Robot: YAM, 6 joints.
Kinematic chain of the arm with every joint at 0, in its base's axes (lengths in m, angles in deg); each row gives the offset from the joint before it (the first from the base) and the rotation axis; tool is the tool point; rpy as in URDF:
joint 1: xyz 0 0 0.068 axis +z
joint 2: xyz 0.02 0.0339 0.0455 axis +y
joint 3: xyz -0.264 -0.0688 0 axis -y
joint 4: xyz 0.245 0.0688 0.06 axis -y
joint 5: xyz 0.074 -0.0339 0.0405 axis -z
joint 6: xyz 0.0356 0 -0.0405 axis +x
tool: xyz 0 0 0 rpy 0 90 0
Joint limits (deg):
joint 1: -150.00..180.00
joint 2: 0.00..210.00
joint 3: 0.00..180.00
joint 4: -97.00..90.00
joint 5: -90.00..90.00
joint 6: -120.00..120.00
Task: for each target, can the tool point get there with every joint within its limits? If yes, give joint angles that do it. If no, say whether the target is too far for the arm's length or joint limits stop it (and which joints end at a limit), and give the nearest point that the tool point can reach.
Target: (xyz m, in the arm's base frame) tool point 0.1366 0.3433 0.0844
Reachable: yes | joints 71.75 116.28 56.70 3.03 38.57 -92.54
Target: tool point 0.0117 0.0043 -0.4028
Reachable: no: joint limits stop it (at a limit: joint 2) | nearest point 0.0555 0.0204 -0.3268 | short by 0.089 m
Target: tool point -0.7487 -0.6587 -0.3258
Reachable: no: too far | nearest point -0.4436 -0.3903 -0.1431 | short by 0.446 m
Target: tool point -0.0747 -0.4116 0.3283
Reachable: yes | joints -97.78 99.63 79.56 10.29 30.87 -3.28
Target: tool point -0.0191 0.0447 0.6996
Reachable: yes | joints -33.01 78.27 143.49 59.24 -49.63 83.42
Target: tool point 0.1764 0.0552 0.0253
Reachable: yes | joints 18.21 133.53 49.26 -73.30 4.31 -30.79
